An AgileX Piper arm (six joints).
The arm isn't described. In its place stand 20 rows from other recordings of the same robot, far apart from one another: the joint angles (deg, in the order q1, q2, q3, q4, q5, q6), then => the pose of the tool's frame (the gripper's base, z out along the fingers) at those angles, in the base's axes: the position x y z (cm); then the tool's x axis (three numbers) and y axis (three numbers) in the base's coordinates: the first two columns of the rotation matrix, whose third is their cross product.
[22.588, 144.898, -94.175, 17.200, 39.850, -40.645] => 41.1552, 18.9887, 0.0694, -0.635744, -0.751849, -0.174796, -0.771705, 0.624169, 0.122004
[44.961, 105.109, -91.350, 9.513, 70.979, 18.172] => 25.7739, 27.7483, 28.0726, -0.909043, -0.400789, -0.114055, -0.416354, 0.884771, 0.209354
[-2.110, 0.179, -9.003, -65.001, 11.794, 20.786] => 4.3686, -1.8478, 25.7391, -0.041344, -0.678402, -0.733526, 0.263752, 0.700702, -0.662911
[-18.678, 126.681, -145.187, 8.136, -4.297, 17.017] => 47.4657, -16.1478, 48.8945, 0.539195, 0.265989, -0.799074, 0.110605, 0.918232, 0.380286
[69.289, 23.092, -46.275, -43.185, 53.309, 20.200] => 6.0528, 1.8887, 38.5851, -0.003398, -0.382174, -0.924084, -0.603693, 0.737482, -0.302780
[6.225, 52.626, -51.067, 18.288, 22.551, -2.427] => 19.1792, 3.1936, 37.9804, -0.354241, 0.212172, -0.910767, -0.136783, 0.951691, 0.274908
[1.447, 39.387, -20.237, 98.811, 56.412, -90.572] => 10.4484, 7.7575, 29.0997, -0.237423, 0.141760, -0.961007, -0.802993, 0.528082, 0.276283
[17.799, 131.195, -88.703, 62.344, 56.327, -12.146] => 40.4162, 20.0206, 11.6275, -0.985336, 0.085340, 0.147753, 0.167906, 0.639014, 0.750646
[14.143, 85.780, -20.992, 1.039, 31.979, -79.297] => 15.5023, 3.9964, 11.0888, 0.044442, -0.999007, -0.003214, -0.998492, -0.044523, 0.032124
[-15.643, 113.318, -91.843, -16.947, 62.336, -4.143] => 39.0962, -13.3872, 23.1089, -0.985986, 0.064152, -0.154001, 0.107360, 0.950557, -0.291402
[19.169, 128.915, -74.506, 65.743, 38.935, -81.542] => 37.5331, 18.5676, 7.3312, -0.638204, -0.541642, -0.547101, -0.762715, 0.541478, 0.353648
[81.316, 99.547, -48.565, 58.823, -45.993, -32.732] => 10.7184, 33.0868, 20.8107, -0.237188, -0.095151, -0.966793, -0.650371, 0.754815, 0.085270
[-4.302, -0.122, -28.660, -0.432, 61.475, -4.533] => -0.5741, -0.0173, 27.6407, -0.468566, -0.047606, -0.882145, 0.042292, 0.996193, -0.076224
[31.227, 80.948, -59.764, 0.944, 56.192, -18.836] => 22.8690, 14.0104, 27.2447, -0.609745, -0.737032, -0.291538, -0.751542, 0.654476, -0.082735
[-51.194, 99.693, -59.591, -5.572, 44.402, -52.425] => 19.5808, -25.3348, 17.9419, -0.994950, -0.089002, -0.046408, -0.078643, 0.978517, -0.190579
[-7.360, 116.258, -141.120, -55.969, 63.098, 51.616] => 41.2298, -12.1068, 48.4192, -0.051516, 0.214216, -0.975427, 0.839495, 0.538321, 0.073885
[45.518, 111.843, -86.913, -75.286, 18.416, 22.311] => 34.4126, 31.0722, 26.9638, 0.203432, -0.866874, -0.455132, -0.529109, 0.293792, -0.796072
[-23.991, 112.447, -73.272, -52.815, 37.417, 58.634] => 35.1491, -20.4644, 17.8333, -0.640497, 0.489416, -0.591807, 0.737252, 0.607603, -0.295430
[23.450, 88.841, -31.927, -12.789, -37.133, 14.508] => 26.2839, 12.7268, 19.8251, -0.282092, -0.042301, -0.958454, -0.492976, 0.863440, 0.106984
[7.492, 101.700, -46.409, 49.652, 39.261, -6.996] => 28.0325, 8.1134, 13.4810, -0.914268, 0.390970, 0.106096, 0.388446, 0.771718, 0.503549
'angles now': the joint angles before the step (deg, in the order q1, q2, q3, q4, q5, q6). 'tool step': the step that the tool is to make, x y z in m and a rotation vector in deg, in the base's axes. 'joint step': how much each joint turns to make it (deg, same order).
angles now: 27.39 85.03 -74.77 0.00 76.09 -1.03
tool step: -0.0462 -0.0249 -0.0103 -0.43 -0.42 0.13
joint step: 0.00 -10.60 12.43 -0.57 -2.01 -0.05
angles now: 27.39 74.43 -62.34 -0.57 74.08 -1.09
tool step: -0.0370 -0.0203 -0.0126 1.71 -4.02 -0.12
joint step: -0.16 -10.09 10.72 -0.35 -4.99 0.07
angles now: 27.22 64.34 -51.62 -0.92 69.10 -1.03
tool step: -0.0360 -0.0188 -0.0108 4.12 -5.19 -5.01
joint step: 0.01 -11.11 9.23 -0.23 -4.53 5.35
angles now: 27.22 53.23 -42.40 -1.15 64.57 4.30
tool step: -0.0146 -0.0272 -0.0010 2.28 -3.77 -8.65
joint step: -8.91 -7.17 3.61 0.76 -0.80 -0.32
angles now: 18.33 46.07 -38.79 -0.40 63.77 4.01
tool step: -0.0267 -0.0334 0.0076 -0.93 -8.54 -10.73
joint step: -15.43 -10.66 2.28 0.01 0.12 -5.29
